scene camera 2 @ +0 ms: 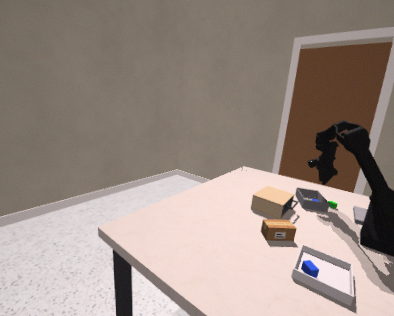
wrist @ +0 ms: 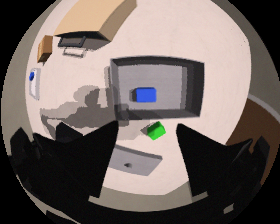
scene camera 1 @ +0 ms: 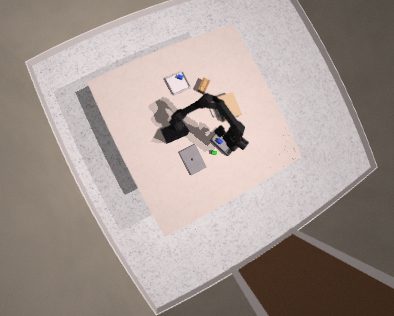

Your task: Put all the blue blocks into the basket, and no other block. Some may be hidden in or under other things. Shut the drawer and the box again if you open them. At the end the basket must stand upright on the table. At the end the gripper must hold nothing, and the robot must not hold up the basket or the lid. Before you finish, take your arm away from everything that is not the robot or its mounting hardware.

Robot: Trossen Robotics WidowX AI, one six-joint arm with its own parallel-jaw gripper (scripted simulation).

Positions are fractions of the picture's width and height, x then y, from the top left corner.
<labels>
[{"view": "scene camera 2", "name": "tan drawer unit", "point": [0.69,0.64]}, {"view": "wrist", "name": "gripper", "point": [0.53,0.56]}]
</labels>
